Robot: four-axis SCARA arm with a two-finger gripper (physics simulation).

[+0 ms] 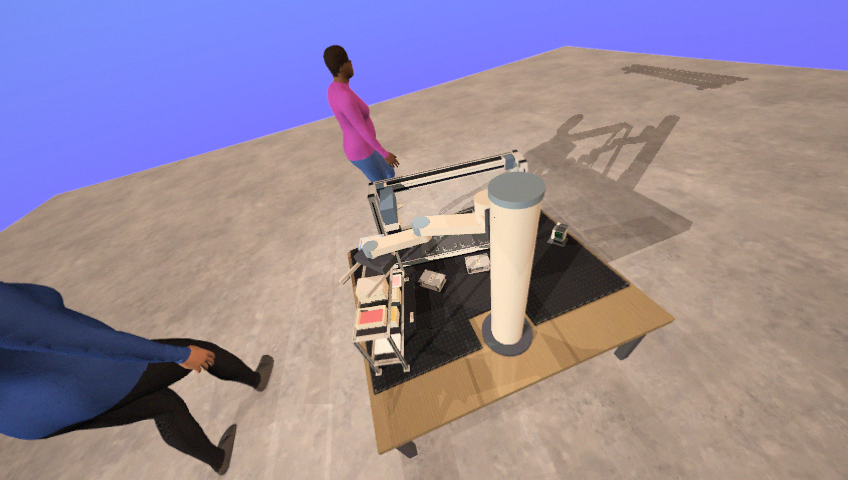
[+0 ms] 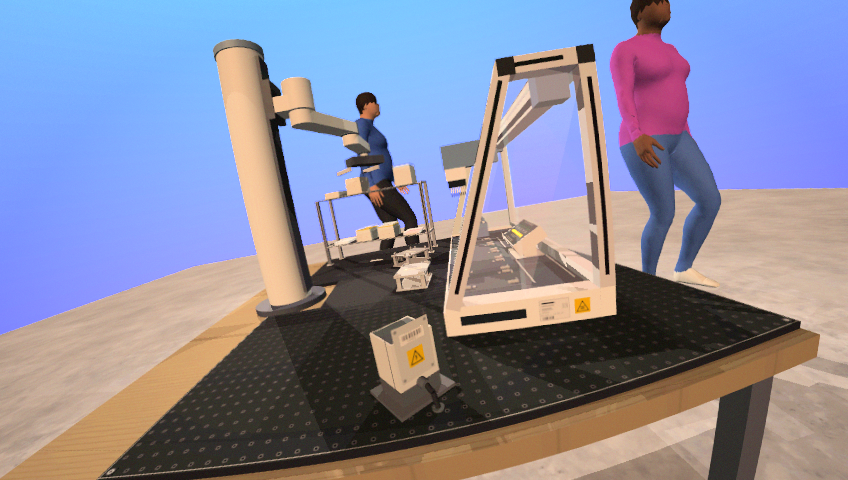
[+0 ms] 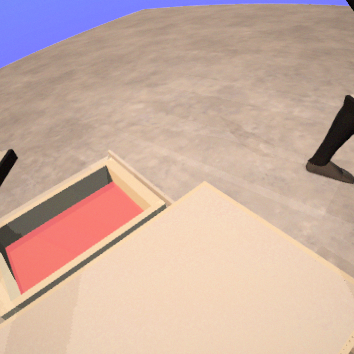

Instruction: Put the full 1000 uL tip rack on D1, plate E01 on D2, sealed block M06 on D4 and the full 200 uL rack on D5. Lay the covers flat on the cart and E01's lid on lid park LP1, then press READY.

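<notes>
My gripper [image 1: 363, 279] [image 2: 357, 171] [image 3: 170, 105] is open and empty, above a closed cream box [image 1: 371, 289] [image 2: 357, 185] [image 3: 215, 275] on the top shelf of the cart [image 2: 321, 226]. Beside that box stands an open-topped cream rack [image 1: 371, 317] [image 2: 335, 194] [image 3: 80, 235] with a red inside. Another cream box [image 2: 404, 174] stands at the top shelf's other end. Two boxes [image 2: 367, 233] [image 2: 389, 230] and flatter pieces are on the lower shelf. The framed deck machine [image 1: 452, 170] [image 2: 529, 324] stands beyond. Labels for M06, E01, LP1 and the deck places are not readable.
Two small pale stands [image 1: 432, 280] [image 1: 477, 263] [image 2: 411, 277] [image 2: 411, 256] are on the black mat [image 1: 571, 285] [image 2: 285, 368]. A control box [image 1: 558, 233] [image 2: 404, 356] stands near its end. A person in blue [image 1: 71, 362] [image 2: 374, 139] is near the cart; one in pink [image 1: 355, 121] [image 2: 651, 89] is behind the machine.
</notes>
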